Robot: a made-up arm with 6 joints.
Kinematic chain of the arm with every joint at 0, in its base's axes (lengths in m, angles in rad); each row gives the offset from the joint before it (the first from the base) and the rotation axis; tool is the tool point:
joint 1: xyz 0 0 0.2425 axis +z
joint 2: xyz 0 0 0 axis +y
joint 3: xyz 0 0 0.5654 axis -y
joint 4: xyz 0 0 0 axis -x
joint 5: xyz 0.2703 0 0 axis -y
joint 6: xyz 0 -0.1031 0 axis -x
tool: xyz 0 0 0
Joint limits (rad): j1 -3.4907..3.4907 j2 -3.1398..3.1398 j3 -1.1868..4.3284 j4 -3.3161..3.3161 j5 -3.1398..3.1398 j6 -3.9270..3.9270
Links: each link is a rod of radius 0.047 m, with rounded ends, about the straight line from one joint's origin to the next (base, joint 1, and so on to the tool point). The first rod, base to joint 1, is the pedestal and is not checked.
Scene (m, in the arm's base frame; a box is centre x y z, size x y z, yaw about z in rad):
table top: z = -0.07
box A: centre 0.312 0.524 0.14 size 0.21 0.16 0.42 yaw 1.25
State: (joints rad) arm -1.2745 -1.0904 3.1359 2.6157 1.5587 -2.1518
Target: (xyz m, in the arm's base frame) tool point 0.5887 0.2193 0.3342
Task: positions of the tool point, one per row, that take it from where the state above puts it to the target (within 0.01 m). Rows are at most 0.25 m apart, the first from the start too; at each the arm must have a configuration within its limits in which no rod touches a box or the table.
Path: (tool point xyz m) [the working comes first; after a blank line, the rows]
Joints at the target: -2.6326 -0.9740 2.9984 2.7512 1.5587 -2.1518
Straight joint move there: touches box A.

1: 0.0150 0.5514 0.3910
2: 0.1018 0.4672 0.5222
3: 0.1576 0.3419 0.6253
4: 0.2976 0.3751 0.5525
5: 0.4546 0.3354 0.4539
6: 0.5887 0.2193 0.3342

